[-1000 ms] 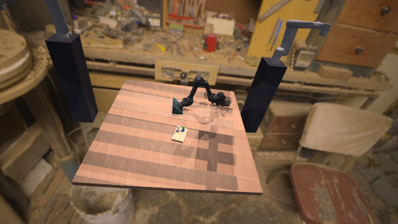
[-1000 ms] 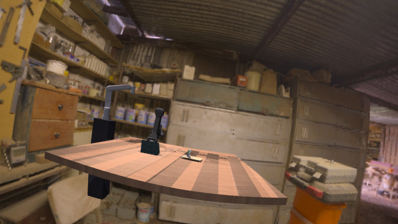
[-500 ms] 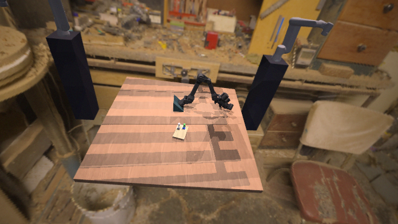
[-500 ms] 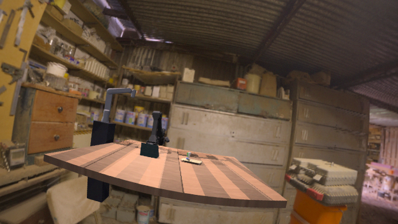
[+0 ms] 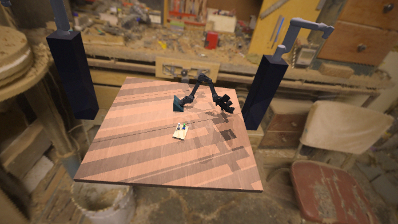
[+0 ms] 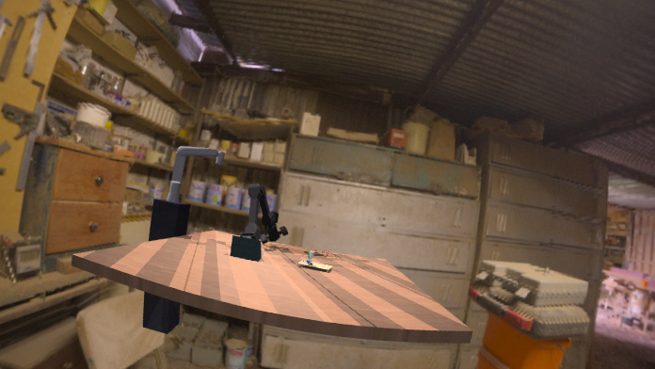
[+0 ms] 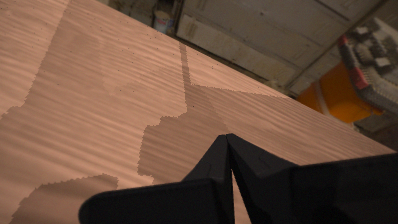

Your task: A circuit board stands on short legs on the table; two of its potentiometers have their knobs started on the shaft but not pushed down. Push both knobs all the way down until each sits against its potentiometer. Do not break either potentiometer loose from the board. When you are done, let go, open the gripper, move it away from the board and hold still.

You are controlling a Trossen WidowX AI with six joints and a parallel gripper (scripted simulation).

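The green knob lies 51 cm to the right of my gripper tip, 23 cm ahead of it and 2 cm above it. The rest, counted from my gripper tip: potentiometer with knob 55 cm to the right, 24 cm ahead, 2 cm above; grey knob 55 cm to the right, 24 cm ahead, 4 cm above.
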